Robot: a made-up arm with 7 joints. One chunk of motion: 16 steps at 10 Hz.
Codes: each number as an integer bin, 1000 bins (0 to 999) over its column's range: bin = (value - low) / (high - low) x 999, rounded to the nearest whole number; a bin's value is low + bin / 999 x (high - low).
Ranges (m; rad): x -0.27..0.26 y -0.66..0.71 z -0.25..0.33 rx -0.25..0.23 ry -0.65..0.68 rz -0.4..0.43
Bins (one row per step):
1: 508 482 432 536 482 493
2: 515 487 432 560 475 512
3: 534 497 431 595 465 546
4: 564 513 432 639 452 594
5: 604 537 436 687 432 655
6: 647 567 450 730 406 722
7: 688 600 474 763 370 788
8: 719 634 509 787 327 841
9: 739 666 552 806 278 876
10: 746 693 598 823 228 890
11: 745 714 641 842 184 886
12: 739 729 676 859 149 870
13: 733 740 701 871 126 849
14: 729 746 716 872 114 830
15: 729 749 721 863 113 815
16: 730 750 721 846 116 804
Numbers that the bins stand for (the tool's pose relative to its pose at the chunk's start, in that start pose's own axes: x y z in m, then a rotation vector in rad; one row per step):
1: -0.0005 0.0010 0.0008 0.0075 -0.0083 0.0096
2: 0.0032 0.0079 0.0008 0.0191 -0.0176 0.0254
3: 0.0133 0.0216 0.0002 0.0359 -0.0309 0.0536
4: 0.0292 0.0435 0.0008 0.0570 -0.0482 0.0935
5: 0.0504 0.0764 0.0031 0.0801 -0.0749 0.1442
6: 0.0733 0.1176 0.0113 0.1008 -0.1095 0.1999
7: 0.0950 0.1628 0.0252 0.1166 -0.1574 0.2547
8: 0.1115 0.2094 0.0455 0.1281 -0.2147 0.2987
9: 0.1221 0.2533 0.0705 0.1373 -0.2799 0.3278
10: 0.1258 0.2904 0.0972 0.1454 -0.3465 0.3394
11: 0.1252 0.3192 0.1222 0.1546 -0.4050 0.3361
12: 0.1221 0.3397 0.1425 0.1627 -0.4516 0.3228
13: 0.1189 0.3548 0.1570 0.1685 -0.4823 0.3054
14: 0.1168 0.3630 0.1657 0.1690 -0.4982 0.2896
15: 0.1168 0.3672 0.1686 0.1647 -0.4996 0.2771
16: 0.1173 0.3685 0.1686 0.1565 -0.4956 0.2680

